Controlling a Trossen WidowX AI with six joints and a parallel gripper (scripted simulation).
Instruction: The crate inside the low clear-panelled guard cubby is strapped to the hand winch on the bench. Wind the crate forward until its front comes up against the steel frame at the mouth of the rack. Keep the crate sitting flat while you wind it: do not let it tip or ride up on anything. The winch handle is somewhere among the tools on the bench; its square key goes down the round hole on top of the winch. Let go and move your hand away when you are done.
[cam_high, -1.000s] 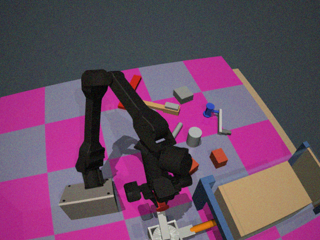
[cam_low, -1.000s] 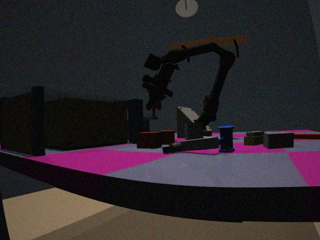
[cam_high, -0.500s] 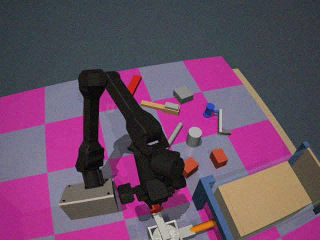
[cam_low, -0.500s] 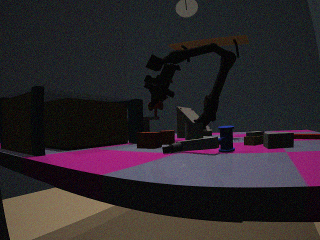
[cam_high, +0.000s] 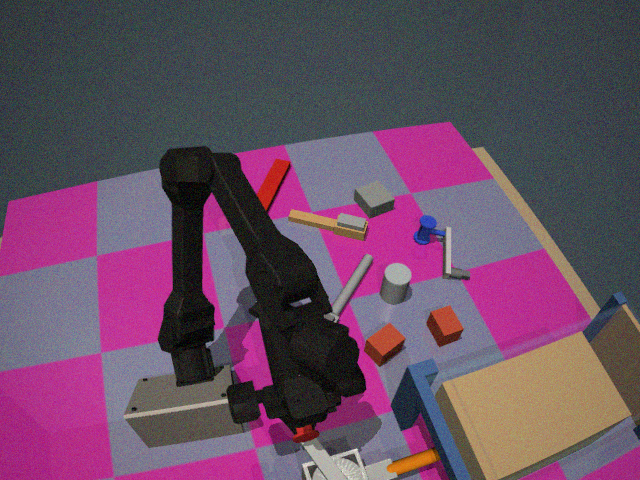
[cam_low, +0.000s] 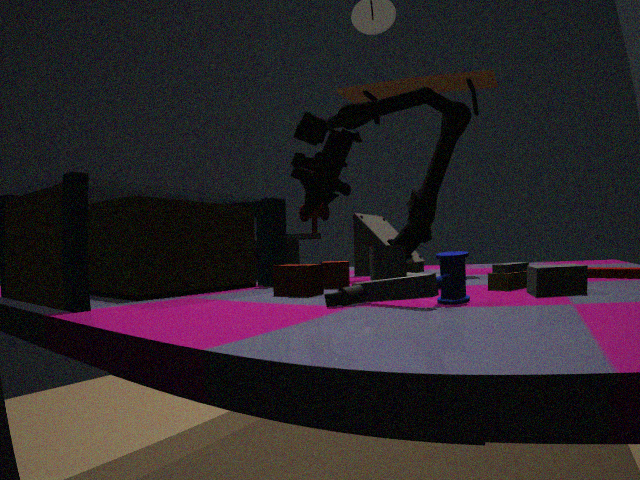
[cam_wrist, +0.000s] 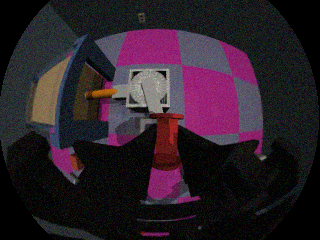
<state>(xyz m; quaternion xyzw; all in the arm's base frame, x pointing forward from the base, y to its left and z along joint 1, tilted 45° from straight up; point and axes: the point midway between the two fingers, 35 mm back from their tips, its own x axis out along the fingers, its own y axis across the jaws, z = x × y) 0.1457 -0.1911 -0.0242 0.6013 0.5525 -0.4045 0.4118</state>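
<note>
Now: gripper tip 1 cm short of the winch handle with red hub, 2 cm to the left of it and 4 cm above it. Round my gripper tip: winch 2 cm ahead, 9 cm to the right, 11 cm below; blue steel frame 19 cm ahead, 8 cm to the right, 4 cm below; red knob 1 cm to the left, 1 cm below.
</note>
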